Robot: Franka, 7 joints.
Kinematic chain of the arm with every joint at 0, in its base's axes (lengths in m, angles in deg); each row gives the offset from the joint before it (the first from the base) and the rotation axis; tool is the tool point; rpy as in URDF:
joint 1: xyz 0 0 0.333 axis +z
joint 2: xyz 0 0 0 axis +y
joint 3: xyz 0 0 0.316 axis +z
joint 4: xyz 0.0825 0 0 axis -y
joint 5: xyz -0.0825 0 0.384 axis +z
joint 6: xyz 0 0 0 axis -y
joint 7: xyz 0.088 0 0 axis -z
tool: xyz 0 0 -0.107 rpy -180 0 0
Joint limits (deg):
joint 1: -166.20..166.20
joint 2: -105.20..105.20
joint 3: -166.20..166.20
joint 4: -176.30..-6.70
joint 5: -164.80..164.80
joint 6: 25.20..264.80
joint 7: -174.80..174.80
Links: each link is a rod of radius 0.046 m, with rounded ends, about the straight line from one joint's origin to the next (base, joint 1, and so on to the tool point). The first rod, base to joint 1, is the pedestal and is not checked.
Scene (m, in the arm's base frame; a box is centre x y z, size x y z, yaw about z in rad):
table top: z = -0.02
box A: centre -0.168 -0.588 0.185 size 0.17 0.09 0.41 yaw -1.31
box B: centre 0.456 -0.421 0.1 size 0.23 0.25 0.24 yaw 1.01
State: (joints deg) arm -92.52 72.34 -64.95 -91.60 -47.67 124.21 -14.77
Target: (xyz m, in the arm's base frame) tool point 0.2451 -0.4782 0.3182
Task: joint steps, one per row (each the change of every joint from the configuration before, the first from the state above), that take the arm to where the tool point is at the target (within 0.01 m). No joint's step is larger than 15 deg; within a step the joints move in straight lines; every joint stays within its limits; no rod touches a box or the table.
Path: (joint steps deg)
1: -1.91 -14.45 3.81 -1.23 -4.48 -10.32 -4.22
2: -1.90 -14.45 3.81 -1.23 -4.48 -10.31 -4.22
3: -1.91 -14.44 3.81 -1.23 -4.48 -10.32 -4.22
4: -1.90 -14.45 3.82 -1.23 -4.48 -10.31 -4.22
5: -1.91 -14.45 3.81 -1.23 -4.48 -10.32 -4.23
6: -1.90 -14.45 3.81 -1.24 -4.48 -10.31 -4.22
7: 12.97 5.55 4.69 -3.73 7.57 8.04 5.07
8: 12.96 5.55 4.69 -3.73 7.57 8.03 5.06
9: 12.97 5.55 4.69 -3.74 7.57 8.04 5.07
10: 12.97 5.55 4.68 -3.73 7.57 8.04 5.06
11: 12.96 5.55 4.69 -3.73 7.57 8.04 5.07

